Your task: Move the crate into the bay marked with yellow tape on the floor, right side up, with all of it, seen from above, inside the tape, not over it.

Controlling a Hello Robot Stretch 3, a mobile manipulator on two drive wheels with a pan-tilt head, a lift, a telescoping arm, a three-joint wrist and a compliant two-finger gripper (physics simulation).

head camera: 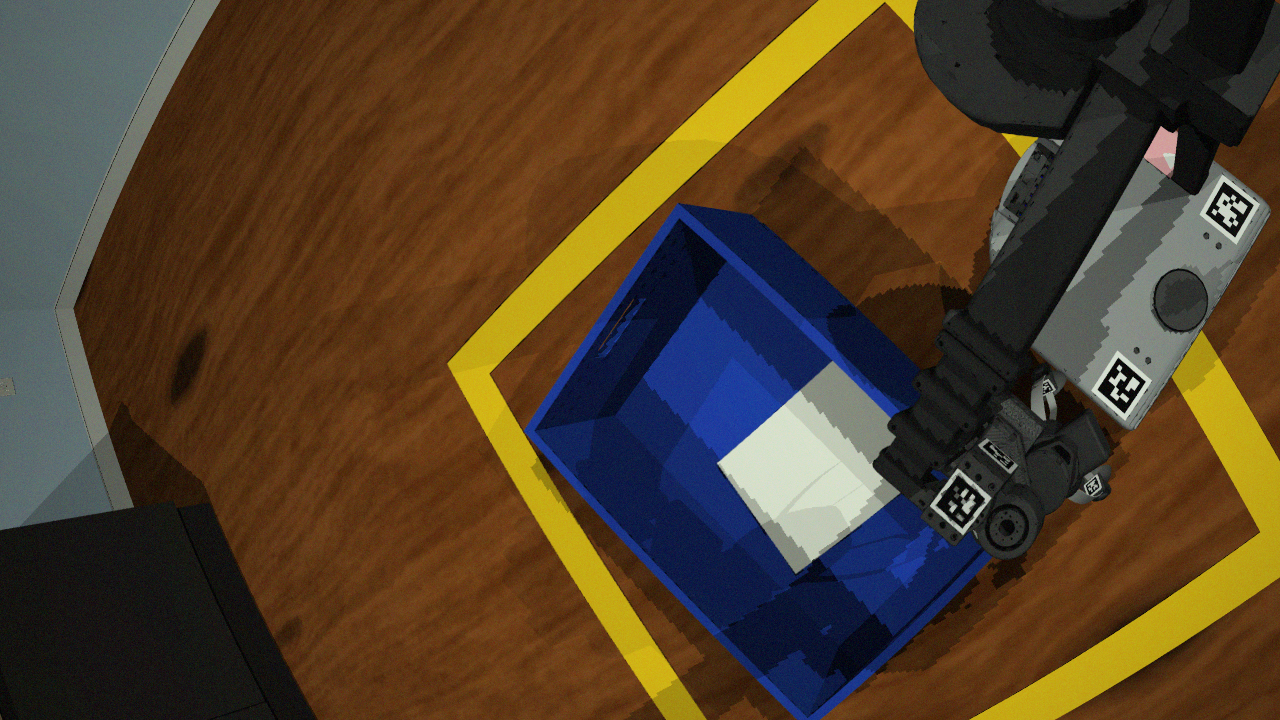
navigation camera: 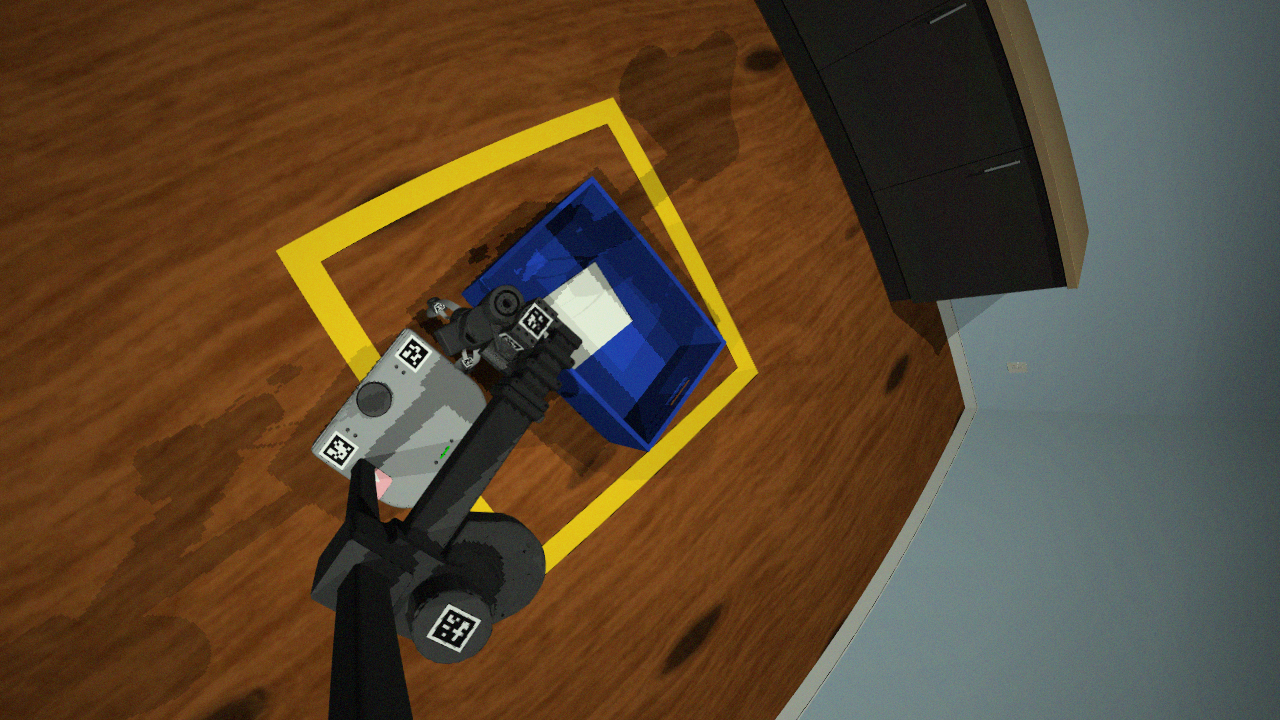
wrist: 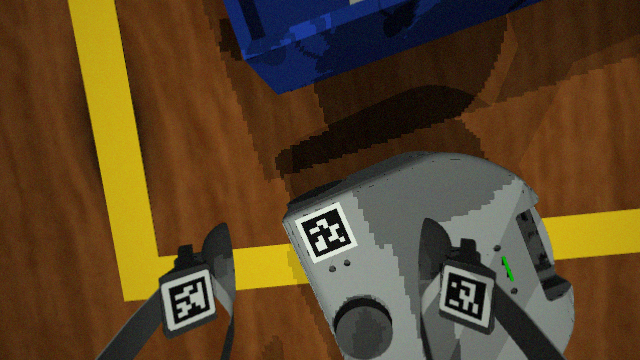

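Pixels of known places: gripper, fingertip midpoint: [wrist: 325, 247]; robot's base at its link origin: [head camera: 1175, 298] [navigation camera: 374, 397] [wrist: 354, 274].
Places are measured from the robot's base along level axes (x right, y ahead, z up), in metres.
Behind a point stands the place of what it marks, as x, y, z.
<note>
The blue crate [head camera: 716, 331] {0.463, -0.549, 0.019} [navigation camera: 653, 313] {0.687, -0.477, 0.024} [wrist: 320, 65] {0.333, -0.081, 0.097} stands upright on the floor, open side up, with a white rectangle [head camera: 787, 465] {0.546, -0.341, 0.028} [navigation camera: 595, 308] {0.562, -0.316, 0.028} inside. It is turned at an angle within the yellow tape [head camera: 572, 268] {0.540, -0.828, 0.001} [navigation camera: 465, 168] {0.610, 0.218, 0.001} [wrist: 112, 125] {0.409, 0.279, 0.001}. In the head and navigation views its rim corners reach the tape's inner edge; the base below them is hidden, so its exact clearance cannot be told. My gripper [head camera: 1069, 438] {0.176, -0.022, 0.366} [navigation camera: 452, 334] {0.176, -0.022, 0.366} [wrist: 325, 247] {0.176, -0.022, 0.366} is open and empty, beside the crate on the robot's side. The wrist covers part of the crate's near rim.
My grey base [head camera: 1109, 295] {0.054, -0.078, 0.160} [navigation camera: 420, 402] {0.056, -0.079, 0.160} [wrist: 390, 210] {0.125, -0.085, 0.160} stands over the tape's near strip, close to the crate. The arm [head camera: 1047, 232] {0.031, -0.106, 0.725} [navigation camera: 474, 456] {0.034, -0.095, 0.725} runs from the mast to the crate's near side. A dark cabinet [head camera: 107, 608] {1.803, -1.302, 0.485} [navigation camera: 948, 134] {1.946, -0.845, 0.575} stands beyond the bay, near the blue-grey wall [head camera: 71, 134] {1.138, -2.567, 0.283} [navigation camera: 1154, 402] {2.002, -2.744, 1.115}.
</note>
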